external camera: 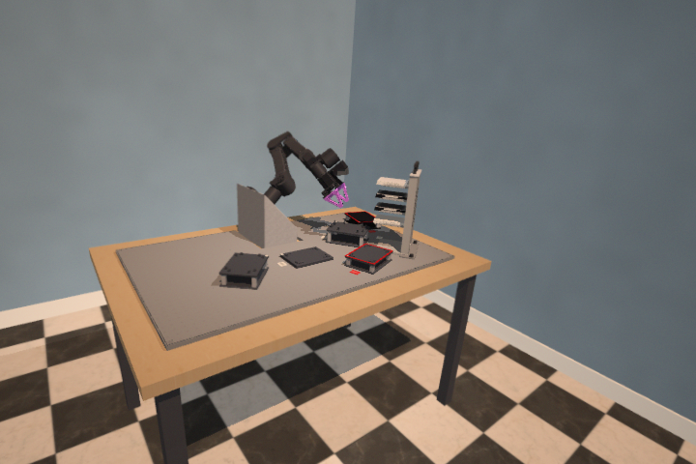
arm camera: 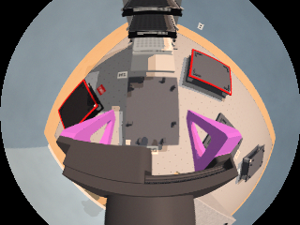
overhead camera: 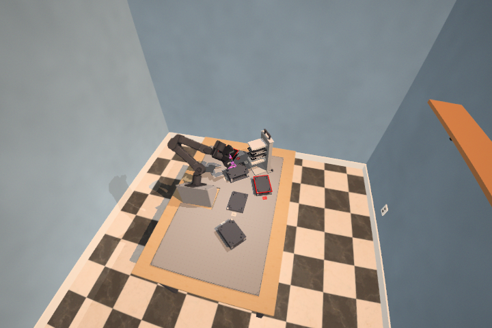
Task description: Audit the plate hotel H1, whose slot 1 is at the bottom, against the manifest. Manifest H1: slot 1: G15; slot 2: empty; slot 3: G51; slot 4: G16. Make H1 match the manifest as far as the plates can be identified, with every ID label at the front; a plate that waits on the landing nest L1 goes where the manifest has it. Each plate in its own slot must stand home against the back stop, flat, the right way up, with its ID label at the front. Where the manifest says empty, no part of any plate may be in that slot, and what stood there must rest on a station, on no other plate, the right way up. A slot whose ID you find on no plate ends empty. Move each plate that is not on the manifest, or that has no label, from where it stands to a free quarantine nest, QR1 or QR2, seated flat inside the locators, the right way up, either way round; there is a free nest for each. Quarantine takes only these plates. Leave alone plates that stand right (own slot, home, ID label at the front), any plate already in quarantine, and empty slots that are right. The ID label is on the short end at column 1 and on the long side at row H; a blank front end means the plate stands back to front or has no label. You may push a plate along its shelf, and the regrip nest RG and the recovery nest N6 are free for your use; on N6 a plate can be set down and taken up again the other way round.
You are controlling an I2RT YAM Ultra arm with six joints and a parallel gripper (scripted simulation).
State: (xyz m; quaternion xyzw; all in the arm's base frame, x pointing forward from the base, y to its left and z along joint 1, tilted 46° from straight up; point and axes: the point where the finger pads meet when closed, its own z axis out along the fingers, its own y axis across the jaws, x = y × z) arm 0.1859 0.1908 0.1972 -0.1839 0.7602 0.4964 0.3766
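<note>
The white plate is 15 cm ahead of my hand, 13 cm to the left of it and 5 cm below it.
</note>
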